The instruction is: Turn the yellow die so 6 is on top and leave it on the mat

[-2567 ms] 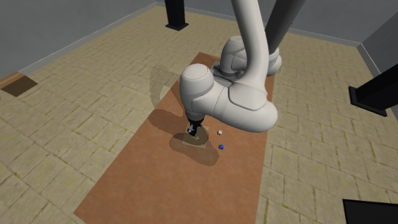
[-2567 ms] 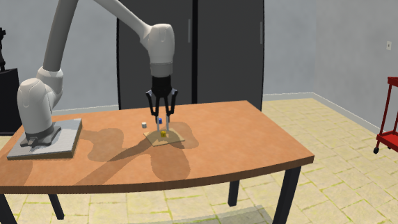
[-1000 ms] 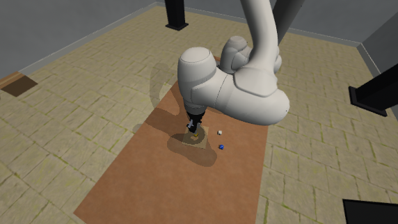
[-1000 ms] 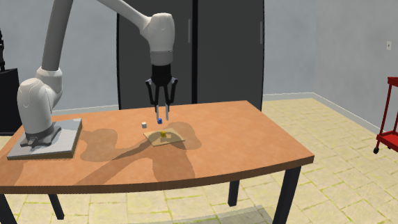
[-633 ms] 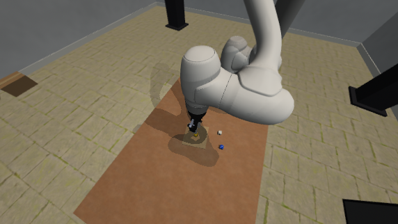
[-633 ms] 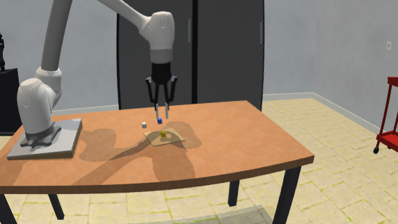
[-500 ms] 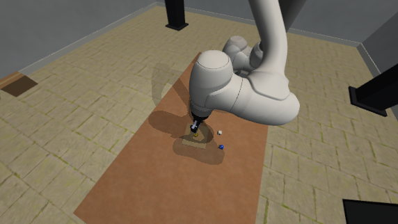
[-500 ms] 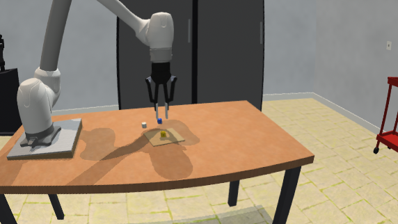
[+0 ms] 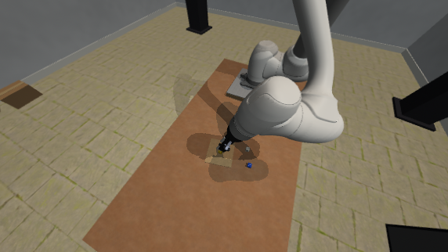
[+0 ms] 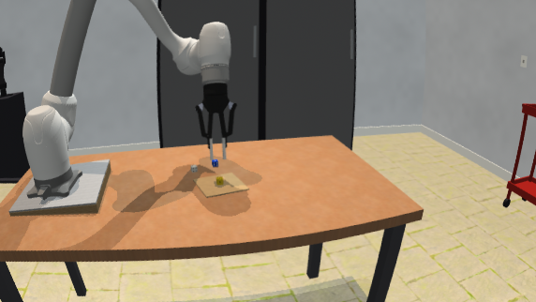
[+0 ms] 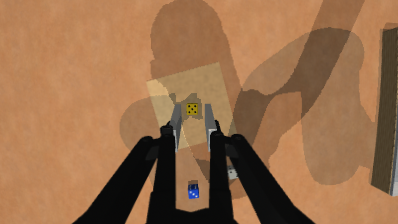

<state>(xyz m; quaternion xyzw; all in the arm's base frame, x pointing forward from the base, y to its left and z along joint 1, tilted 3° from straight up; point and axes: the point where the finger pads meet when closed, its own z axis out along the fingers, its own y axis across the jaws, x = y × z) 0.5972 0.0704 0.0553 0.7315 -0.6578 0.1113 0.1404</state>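
The yellow die is 10 cm below my hand and 1 cm to the right of it. The rest, counted from my hand: tan mat: 11 cm below, 1 cm to the right; then blue die: 15 cm to the left, 11 cm below, 1 cm behind; then white die: 11 cm to the left, 11 cm below, 9 cm behind.
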